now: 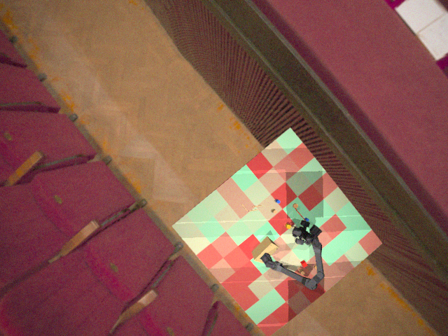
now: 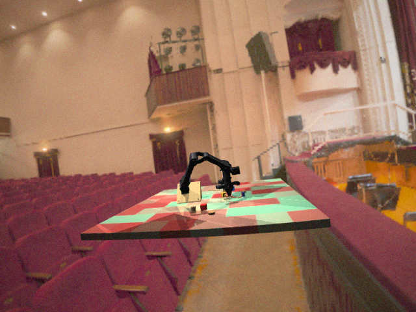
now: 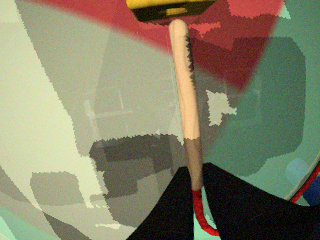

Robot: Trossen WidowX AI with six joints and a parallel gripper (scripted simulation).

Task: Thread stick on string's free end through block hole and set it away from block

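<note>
Right now the yellow cube is 80 mm to the left of my gripper tip and 40 mm behind it. From my gripper tip the other things lie so: round wooden button (150 mm to the left, 130 mm ahead, 10 mm below); wooden cylinder (250 mm to the left, 30 mm behind); thin wooden stick (10 mm to the left, 10 mm behind).
</note>
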